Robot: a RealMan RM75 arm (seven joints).
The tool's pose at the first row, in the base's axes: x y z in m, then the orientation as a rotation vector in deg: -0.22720, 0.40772, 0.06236, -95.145, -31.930, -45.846
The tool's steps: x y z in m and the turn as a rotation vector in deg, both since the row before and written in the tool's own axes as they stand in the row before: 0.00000, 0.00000, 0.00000, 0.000, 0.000, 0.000; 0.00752, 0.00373, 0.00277, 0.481, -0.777, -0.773; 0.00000, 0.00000, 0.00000, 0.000, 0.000, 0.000; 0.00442, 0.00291, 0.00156, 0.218, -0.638, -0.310; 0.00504, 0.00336, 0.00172, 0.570, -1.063, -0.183; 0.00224, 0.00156, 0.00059, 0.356, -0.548, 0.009; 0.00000, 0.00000, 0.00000, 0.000, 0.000, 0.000; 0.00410, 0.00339, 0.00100, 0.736, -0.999, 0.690; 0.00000, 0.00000, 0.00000, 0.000, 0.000, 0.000; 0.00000, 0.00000, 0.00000, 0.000, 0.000, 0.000; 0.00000, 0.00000, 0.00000, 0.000, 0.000, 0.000; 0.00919, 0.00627, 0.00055, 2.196, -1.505, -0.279; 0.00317, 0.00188, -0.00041, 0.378, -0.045, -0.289; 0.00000, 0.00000, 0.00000, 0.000, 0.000, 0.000; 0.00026, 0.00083, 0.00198, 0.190, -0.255, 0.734
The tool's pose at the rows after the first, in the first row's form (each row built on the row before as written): -0.22720, 0.40772, 0.06236, -95.145, -31.930, -45.846; -0.21898, 0.40913, 0.06530, -94.952, -33.297, -45.601; -0.21898, 0.40913, 0.06530, -94.952, -33.297, -45.601; -0.21367, 0.40982, 0.06662, -95.006, -34.081, -45.234; -0.20761, 0.41062, 0.06812, -94.961, -35.157, -44.292; -0.20490, 0.41085, 0.06876, -94.898, -35.639, -43.704; -0.20490, 0.41085, 0.06876, -94.898, -35.639, -43.704; -0.19956, 0.41114, 0.06960, -94.830, -35.952, -42.110; -0.19956, 0.41114, 0.06960, -94.830, -35.952, -42.110; -0.19956, 0.41114, 0.06960, -94.830, -35.952, -42.110; -0.19956, 0.41114, 0.06960, -94.830, -35.952, -42.110; -0.18879, 0.41062, 0.07239, -93.437, -37.850, -40.200; -0.18533, 0.41006, 0.07361, -93.044, -38.226, -40.211; -0.18533, 0.41006, 0.07361, -93.044, -38.226, -40.211; -0.18437, 0.41190, 0.07301, -93.153, -37.832, -39.399
